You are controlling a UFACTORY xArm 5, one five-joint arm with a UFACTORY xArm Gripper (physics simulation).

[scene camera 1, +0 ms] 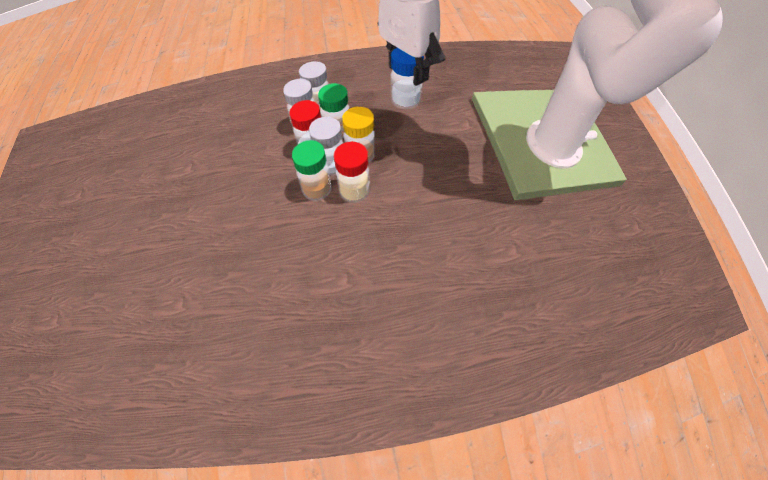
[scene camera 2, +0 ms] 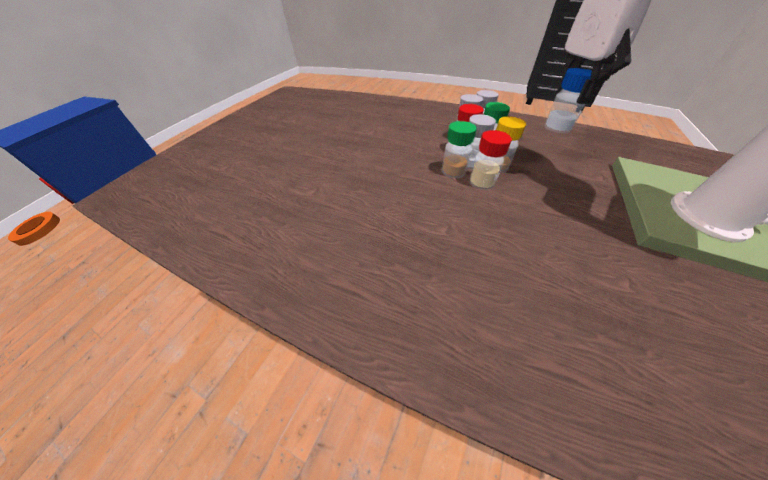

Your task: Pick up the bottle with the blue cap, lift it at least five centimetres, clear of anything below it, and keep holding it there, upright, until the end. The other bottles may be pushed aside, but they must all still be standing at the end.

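Where they show: gripper, fingertip midpoint: (scene camera 1: pixel 408 73) (scene camera 2: pixel 573 97); arm's base, origin of the base link: (scene camera 1: pixel 554 144) (scene camera 2: pixel 707 216).
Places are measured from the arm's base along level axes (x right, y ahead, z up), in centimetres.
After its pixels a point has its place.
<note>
The bottle with the blue cap (scene camera 1: pixel 406 90) @[x 10.0, y 29.9, z 11.4 cm] (scene camera 2: pixel 561 117) @[x 10.1, y 30.0, z 9.7 cm] hangs in the air to the right of the group of bottles, close to upright, with its clear base in view and apart from the others. My gripper (scene camera 1: pixel 406 70) @[x 12.9, y 28.6, z 12.7 cm] (scene camera 2: pixel 577 88) @[x 12.9, y 28.6, z 12.7 cm] is shut on this bottle at and just below its cap. The other bottles stand upright in a tight group: among them a front green-capped bottle (scene camera 1: pixel 313 180) @[x 1.3, y 48.9, z 3.7 cm] (scene camera 2: pixel 457 158) @[x 1.2, y 48.4, z 2.5 cm], a front red-capped bottle (scene camera 1: pixel 352 180) @[x -1.0, y 42.7, z 4.1 cm] (scene camera 2: pixel 485 170) @[x -1.3, y 42.6, z 2.2 cm] and a yellow-capped bottle (scene camera 1: pixel 358 123) @[x 7.7, y 39.2, z 8.0 cm] (scene camera 2: pixel 511 129) @[x 6.5, y 39.1, z 7.5 cm]. The rear ones are partly hidden.
The arm's base stands on a green board (scene camera 1: pixel 594 169) @[x -7.9, y -6.1, z 0.0 cm] (scene camera 2: pixel 631 198) @[x 2.3, y 12.7, z -0.7 cm] at the right. The dark wooden table top (scene camera 1: pixel 283 283) @[x -12.7, y 58.1, z -2.5 cm] (scene camera 2: pixel 339 226) @[x -19.4, y 67.1, z -2.5 cm] lies below. A blue container (scene camera 2: pixel 96 147) and an orange ring (scene camera 2: pixel 49 222) are beyond its left edge. A black slatted object (scene camera 2: pixel 546 67) is behind the gripper.
</note>
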